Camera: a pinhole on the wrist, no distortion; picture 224 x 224 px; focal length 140.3 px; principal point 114.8 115.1 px. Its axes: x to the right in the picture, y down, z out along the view. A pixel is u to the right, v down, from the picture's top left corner.
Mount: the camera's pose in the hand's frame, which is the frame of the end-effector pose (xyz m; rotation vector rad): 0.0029 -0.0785 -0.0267 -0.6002 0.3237 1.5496
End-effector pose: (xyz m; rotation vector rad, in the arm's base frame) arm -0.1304 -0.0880 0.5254 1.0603 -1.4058 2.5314
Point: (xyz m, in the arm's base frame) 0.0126 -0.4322 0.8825
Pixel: outside the picture
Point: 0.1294 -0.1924 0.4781
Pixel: 81 197
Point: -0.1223 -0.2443 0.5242
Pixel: 153 69
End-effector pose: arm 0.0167 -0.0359 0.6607 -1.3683 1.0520 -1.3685
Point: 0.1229 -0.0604 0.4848
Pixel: 196 101
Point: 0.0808 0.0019 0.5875
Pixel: 174 140
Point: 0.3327 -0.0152 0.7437
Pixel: 21 87
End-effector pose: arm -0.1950 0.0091 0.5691 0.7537 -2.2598 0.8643
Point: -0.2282 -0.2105 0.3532
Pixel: 48 120
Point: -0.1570 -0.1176 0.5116
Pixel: 17 126
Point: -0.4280 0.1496 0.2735
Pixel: 206 125
